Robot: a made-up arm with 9 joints. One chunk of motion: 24 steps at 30 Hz.
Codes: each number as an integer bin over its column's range. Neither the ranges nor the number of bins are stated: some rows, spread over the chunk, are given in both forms.
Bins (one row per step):
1: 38 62 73 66 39 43 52 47 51
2: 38 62 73 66 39 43 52 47 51
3: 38 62 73 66 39 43 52 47 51
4: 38 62 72 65 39 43 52 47 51
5: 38 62 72 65 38 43 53 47 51
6: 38 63 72 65 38 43 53 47 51
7: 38 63 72 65 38 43 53 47 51
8: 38 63 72 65 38 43 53 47 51
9: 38 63 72 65 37 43 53 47 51
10: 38 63 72 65 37 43 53 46 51
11: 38 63 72 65 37 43 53 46 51
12: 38 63 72 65 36 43 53 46 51
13: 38 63 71 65 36 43 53 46 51
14: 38 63 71 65 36 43 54 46 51
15: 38 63 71 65 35 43 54 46 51
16: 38 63 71 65 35 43 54 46 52
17: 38 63 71 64 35 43 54 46 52
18: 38 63 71 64 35 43 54 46 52
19: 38 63 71 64 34 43 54 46 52
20: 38 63 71 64 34 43 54 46 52
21: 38 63 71 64 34 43 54 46 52
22: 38 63 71 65 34 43 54 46 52
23: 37 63 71 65 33 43 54 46 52
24: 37 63 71 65 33 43 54 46 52
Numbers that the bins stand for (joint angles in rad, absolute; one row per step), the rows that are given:
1: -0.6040 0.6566 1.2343 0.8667 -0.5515 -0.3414 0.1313 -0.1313 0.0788
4: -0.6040 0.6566 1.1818 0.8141 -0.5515 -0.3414 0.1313 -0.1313 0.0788
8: -0.6040 0.7091 1.1818 0.8141 -0.6040 -0.3414 0.1838 -0.1313 0.0788
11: -0.6040 0.7091 1.1818 0.8141 -0.6566 -0.3414 0.1838 -0.1838 0.0788
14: -0.6040 0.7091 1.1293 0.8141 -0.7091 -0.3414 0.2364 -0.1838 0.0788
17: -0.6040 0.7091 1.1293 0.7616 -0.7616 -0.3414 0.2364 -0.1838 0.1313
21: -0.6040 0.7091 1.1293 0.7616 -0.8141 -0.3414 0.2364 -0.1838 0.1313
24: -0.6566 0.7091 1.1293 0.8141 -0.8667 -0.3414 0.2364 -0.1838 0.1313
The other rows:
2: -0.6040 0.6566 1.2343 0.8667 -0.5515 -0.3414 0.1313 -0.1313 0.0788
3: -0.6040 0.6566 1.2343 0.8667 -0.5515 -0.3414 0.1313 -0.1313 0.0788
5: -0.6040 0.6566 1.1818 0.8141 -0.6040 -0.3414 0.1838 -0.1313 0.0788
6: -0.6040 0.7091 1.1818 0.8141 -0.6040 -0.3414 0.1838 -0.1313 0.0788
7: -0.6040 0.7091 1.1818 0.8141 -0.6040 -0.3414 0.1838 -0.1313 0.0788
9: -0.6040 0.7091 1.1818 0.8141 -0.6566 -0.3414 0.1838 -0.1313 0.0788
10: -0.6040 0.7091 1.1818 0.8141 -0.6566 -0.3414 0.1838 -0.1838 0.0788
12: -0.6040 0.7091 1.1818 0.8141 -0.7091 -0.3414 0.1838 -0.1838 0.0788
13: -0.6040 0.7091 1.1293 0.8141 -0.7091 -0.3414 0.1838 -0.1838 0.0788
15: -0.6040 0.7091 1.1293 0.8141 -0.7616 -0.3414 0.2364 -0.1838 0.0788
16: -0.6040 0.7091 1.1293 0.8141 -0.7616 -0.3414 0.2364 -0.1838 0.1313
18: -0.6040 0.7091 1.1293 0.7616 -0.7616 -0.3414 0.2364 -0.1838 0.1313
19: -0.6040 0.7091 1.1293 0.7616 -0.8141 -0.3414 0.2364 -0.1838 0.1313
20: -0.6040 0.7091 1.1293 0.7616 -0.8141 -0.3414 0.2364 -0.1838 0.1313
22: -0.6040 0.7091 1.1293 0.8141 -0.8141 -0.3414 0.2364 -0.1838 0.1313
23: -0.6566 0.7091 1.1293 0.8141 -0.8667 -0.3414 0.2364 -0.1838 0.1313

